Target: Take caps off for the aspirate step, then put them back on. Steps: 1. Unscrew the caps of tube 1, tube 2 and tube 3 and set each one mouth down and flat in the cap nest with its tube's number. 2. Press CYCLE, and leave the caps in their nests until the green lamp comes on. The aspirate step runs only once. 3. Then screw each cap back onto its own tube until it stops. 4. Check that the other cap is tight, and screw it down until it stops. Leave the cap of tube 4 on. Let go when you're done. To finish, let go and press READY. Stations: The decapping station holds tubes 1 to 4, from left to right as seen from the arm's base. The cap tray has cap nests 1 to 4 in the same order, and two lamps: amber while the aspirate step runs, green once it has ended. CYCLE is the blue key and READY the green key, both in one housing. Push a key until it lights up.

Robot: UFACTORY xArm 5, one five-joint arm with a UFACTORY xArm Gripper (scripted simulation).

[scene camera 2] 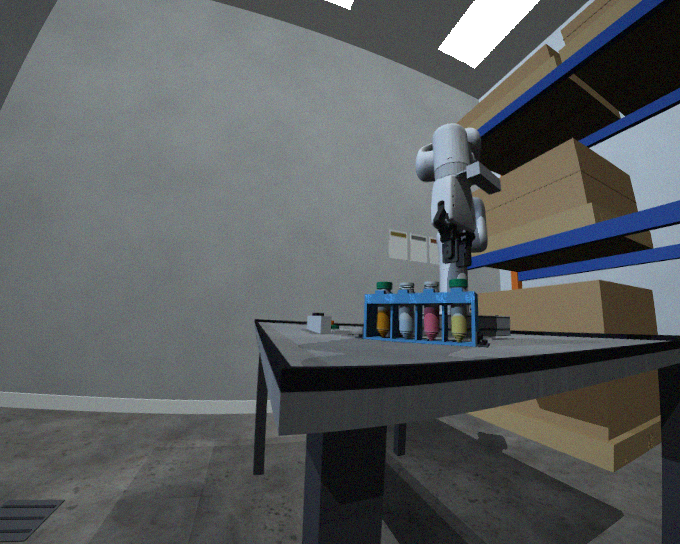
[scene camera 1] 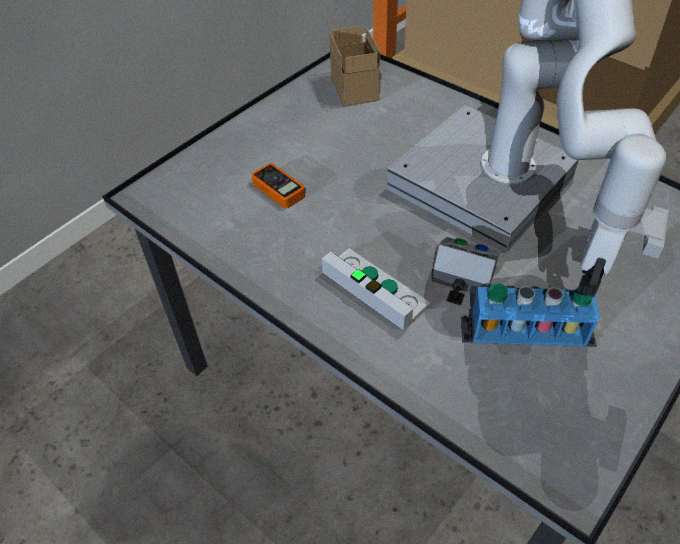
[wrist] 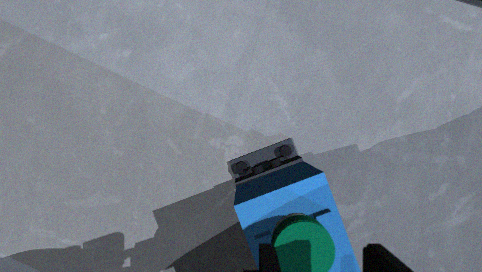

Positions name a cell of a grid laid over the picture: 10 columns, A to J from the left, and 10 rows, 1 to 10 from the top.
Note:
I see my gripper (scene camera 2: G5) and a cardboard box (scene camera 1: F2).
My gripper is seen too in scene camera 1 (scene camera 1: I6). The wrist view does not show the cardboard box: it is out of frame.

